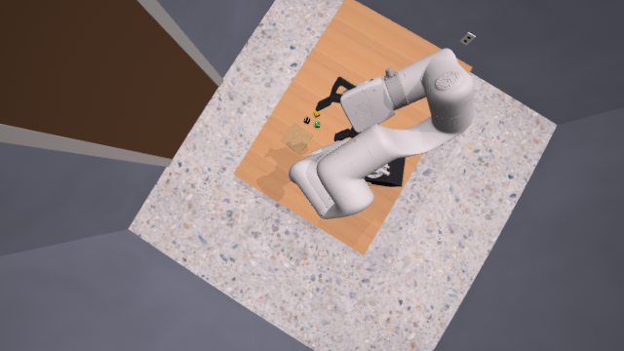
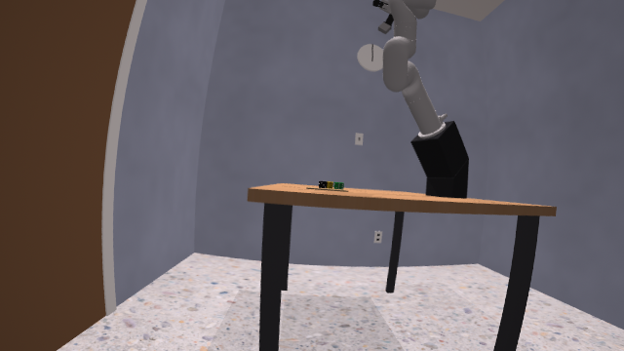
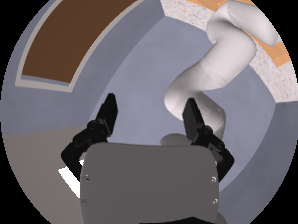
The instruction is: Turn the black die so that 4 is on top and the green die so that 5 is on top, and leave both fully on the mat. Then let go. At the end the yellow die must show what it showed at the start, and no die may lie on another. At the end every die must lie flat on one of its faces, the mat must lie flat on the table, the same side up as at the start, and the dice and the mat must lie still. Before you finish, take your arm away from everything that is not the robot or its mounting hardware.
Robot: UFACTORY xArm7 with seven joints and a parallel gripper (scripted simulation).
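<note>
Now: the yellow die 160 mm ahead of my hand, 220 mm to the right of it and 750 mm below it. The rest, counted from my hand: black die (190 mm ahead, 160 mm to the right, 750 mm below); tan mat (190 mm ahead, 40 mm to the right, 770 mm below); green die (130 mm ahead, 170 mm to the right, 750 mm below).
</note>
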